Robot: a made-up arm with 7 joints. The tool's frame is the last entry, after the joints.
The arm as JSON. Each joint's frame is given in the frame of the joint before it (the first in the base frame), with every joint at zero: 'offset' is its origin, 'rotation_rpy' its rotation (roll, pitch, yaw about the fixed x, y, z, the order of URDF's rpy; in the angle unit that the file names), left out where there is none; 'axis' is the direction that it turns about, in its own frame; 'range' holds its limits. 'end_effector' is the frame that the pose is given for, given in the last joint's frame.
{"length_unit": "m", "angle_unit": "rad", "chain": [
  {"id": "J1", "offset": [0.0, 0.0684, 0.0], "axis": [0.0, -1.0, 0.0], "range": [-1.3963, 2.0]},
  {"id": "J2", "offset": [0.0, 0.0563, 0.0], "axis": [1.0, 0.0, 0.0], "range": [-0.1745, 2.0]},
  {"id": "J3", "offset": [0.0, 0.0, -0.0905], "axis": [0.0, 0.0, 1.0], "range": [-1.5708, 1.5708]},
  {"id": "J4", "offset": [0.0, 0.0, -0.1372], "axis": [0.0, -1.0, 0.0], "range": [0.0, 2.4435]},
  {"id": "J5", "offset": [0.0, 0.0, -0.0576], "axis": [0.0, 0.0, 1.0], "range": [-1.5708, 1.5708]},
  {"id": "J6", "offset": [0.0, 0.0, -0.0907], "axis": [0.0, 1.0, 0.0], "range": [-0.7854, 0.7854]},
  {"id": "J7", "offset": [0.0, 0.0, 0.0], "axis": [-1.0, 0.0, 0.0], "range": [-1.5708, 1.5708]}
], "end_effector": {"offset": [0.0, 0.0, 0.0]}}
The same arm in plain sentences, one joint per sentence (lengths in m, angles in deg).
The arm has seven revolute joints in a row. What follows holds with every joint at zero, and every direction is one of the base frame's. The first joint sits 0.0684 m along +y from the base frame's origin and turns about -y, from -80 to 114.59 deg. The second joint sits 0.0563 m along +y from the first joint and turns about +x, from -10 to 114.59 deg. The third joint sits 0.0905 m along -z from the second joint and turns about +z, from -90 to 90 deg. The fourth joint sits 0.1372 m along -z from the third joint and turns about -y, from 0 to 140 deg. The fifth joint sits 0.0576 m along -z from the fourth joint and turns about +z, from -90 to 90 deg. The sixth joint sits 0.0907 m along -z from the fifth joint and turns about +y, from -45 to 45 deg. The seventh joint sits at the same point as the sixth joint and turns about -x, from -90 to 90 deg. The tool frame, which is the frame that the pose is given for, sits at the same point as the seventh joint; its axes are parallel to the base frame's.
